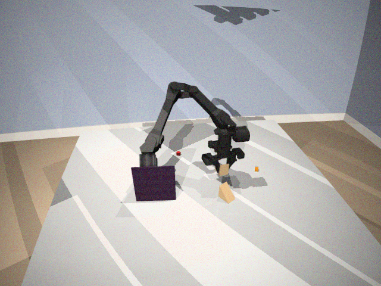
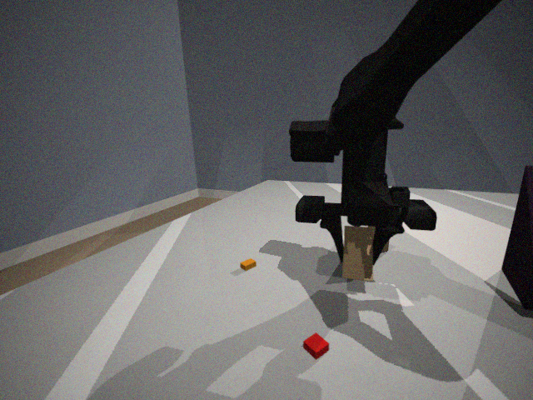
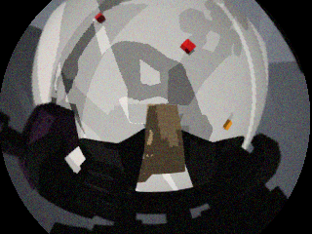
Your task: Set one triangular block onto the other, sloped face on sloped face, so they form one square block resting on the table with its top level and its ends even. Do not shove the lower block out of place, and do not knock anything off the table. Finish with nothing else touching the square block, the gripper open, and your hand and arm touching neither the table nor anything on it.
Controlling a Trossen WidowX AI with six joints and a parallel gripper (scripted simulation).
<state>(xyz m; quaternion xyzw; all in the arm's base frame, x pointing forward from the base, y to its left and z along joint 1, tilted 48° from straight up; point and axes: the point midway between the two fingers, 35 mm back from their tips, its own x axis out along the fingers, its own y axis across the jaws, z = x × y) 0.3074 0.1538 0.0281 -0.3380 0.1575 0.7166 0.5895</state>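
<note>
Now: gripper tip 10 mm to the left of the tan triangular block and 10 mm below it. From my gripper tip the other things lie so: small orange cube 180 mm ahead, 50 mm to the left, 30 mm below; then small red cube 210 mm behind, 190 mm to the left, 30 mm below.
</note>
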